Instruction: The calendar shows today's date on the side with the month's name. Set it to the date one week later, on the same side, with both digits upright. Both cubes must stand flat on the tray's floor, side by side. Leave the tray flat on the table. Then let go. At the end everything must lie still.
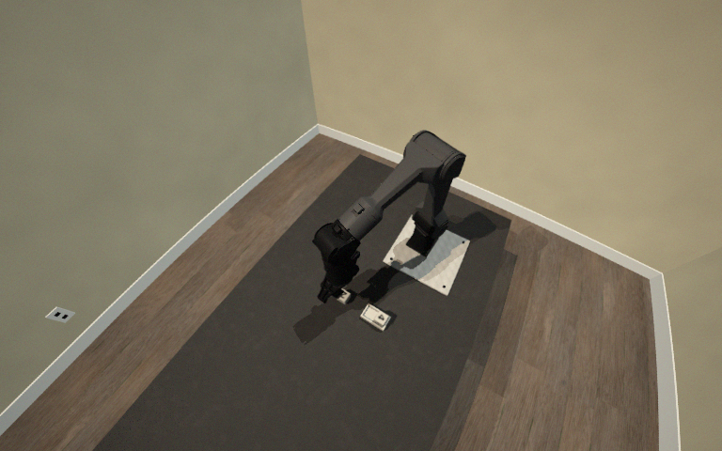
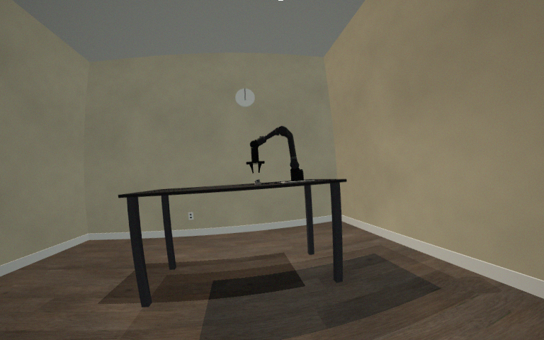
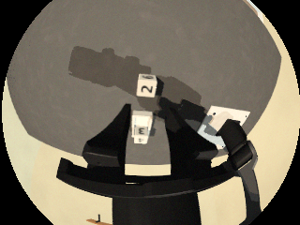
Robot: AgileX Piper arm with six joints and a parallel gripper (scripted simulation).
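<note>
My gripper is now 11 cm to the right of the white tray, 8 cm above it and 1 cm past it.
</note>
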